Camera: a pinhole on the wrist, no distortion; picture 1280 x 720 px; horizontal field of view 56.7 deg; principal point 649.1 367.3 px. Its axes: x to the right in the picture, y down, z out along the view. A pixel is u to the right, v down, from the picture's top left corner.
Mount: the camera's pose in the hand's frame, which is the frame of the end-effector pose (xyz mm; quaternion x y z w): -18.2 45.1 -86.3 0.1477 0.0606 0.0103 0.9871
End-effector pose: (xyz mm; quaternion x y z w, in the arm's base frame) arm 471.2 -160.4 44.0 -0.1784 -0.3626 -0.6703 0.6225
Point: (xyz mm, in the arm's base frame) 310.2 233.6 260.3
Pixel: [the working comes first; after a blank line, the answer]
In the camera's frame: -152.1 37.2 544.3

318 448
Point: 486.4 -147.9 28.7
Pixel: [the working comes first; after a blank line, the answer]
In the camera's frame: -14.4 -8.6 86.9

452 250
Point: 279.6 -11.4 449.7
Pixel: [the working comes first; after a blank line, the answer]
In the camera's frame: 159.1 35.6 541.4

998 445
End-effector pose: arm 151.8 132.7 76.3 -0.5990 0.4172 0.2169 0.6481
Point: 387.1 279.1 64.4
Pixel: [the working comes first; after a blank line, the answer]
In the camera's frame: 84.4 -100.1 350.4

935 28
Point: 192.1 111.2 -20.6
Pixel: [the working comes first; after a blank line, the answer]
In the camera's frame: 111.4 2.2 100.9

outside the picture
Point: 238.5 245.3 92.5
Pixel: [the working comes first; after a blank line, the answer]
In the camera's frame: -0.5 -33.2 239.3

647 203
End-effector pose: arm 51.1 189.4 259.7 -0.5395 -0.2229 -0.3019 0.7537
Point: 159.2 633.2 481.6
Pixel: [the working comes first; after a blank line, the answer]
In the camera's frame: 78.5 153.2 569.9

813 686
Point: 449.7 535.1 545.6
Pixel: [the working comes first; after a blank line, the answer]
In the camera's frame: 362.5 260.0 492.2

outside the picture
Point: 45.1 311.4 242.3
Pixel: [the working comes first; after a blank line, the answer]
In the camera's frame: -46.9 49.2 186.1

350 681
